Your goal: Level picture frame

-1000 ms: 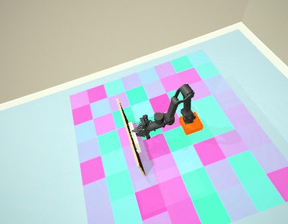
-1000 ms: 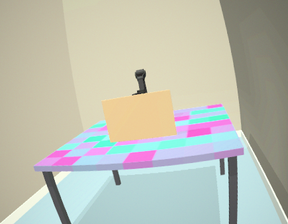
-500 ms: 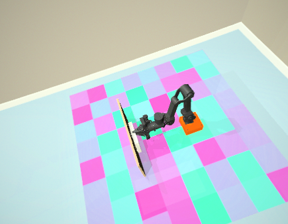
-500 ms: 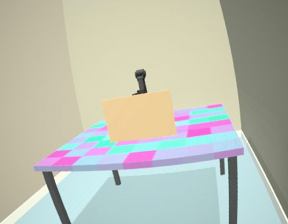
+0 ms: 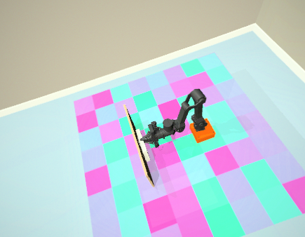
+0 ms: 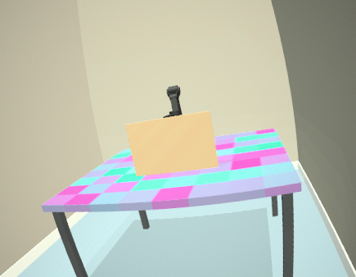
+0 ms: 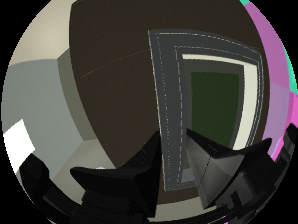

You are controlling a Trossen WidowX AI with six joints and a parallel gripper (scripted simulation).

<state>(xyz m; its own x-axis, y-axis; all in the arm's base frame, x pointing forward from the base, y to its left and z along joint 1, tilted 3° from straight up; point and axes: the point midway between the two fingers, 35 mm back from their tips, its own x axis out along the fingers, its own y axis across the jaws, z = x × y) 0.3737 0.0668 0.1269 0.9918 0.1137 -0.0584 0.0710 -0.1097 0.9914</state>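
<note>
Now: gripper tip 50 mm above the picture frame and 10 mm to the right of it. Also, from my gripper tip: tan wall panel: 60 mm below, 20 mm ahead.
</note>
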